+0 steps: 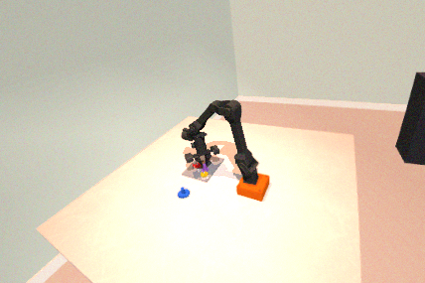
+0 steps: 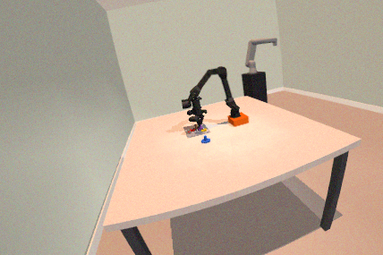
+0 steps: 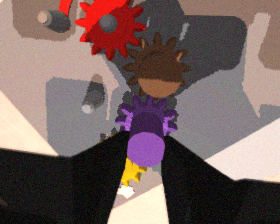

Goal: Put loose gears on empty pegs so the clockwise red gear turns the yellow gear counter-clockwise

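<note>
The purple gear is 1 cm below my gripper tip. Also, from my gripper tip: brown gear (2 cm ahead, 3 cm to the right, 2 cm below); yellow gear (1 cm behind, 3 cm to the left, 2 cm below); red gear (6 cm ahead, 2 cm to the right, 2 cm below).
</note>
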